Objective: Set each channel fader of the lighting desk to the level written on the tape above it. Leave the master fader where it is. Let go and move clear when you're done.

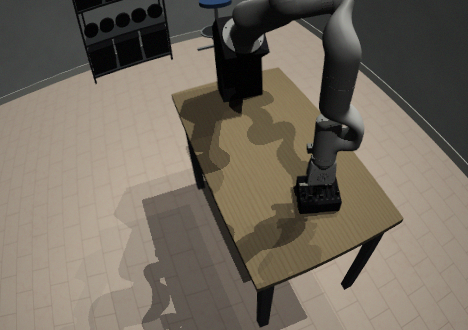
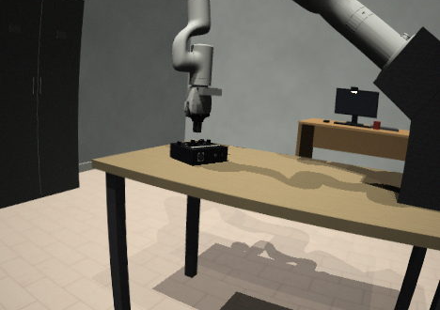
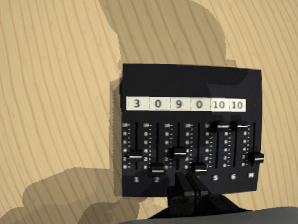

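Now: the fader cap 40 mm behind my hand, 20 mm to the right of it and 50 mm below it. Also, from my hand: master fader: 40 mm ahead, 80 mm to the left, 50 mm below.
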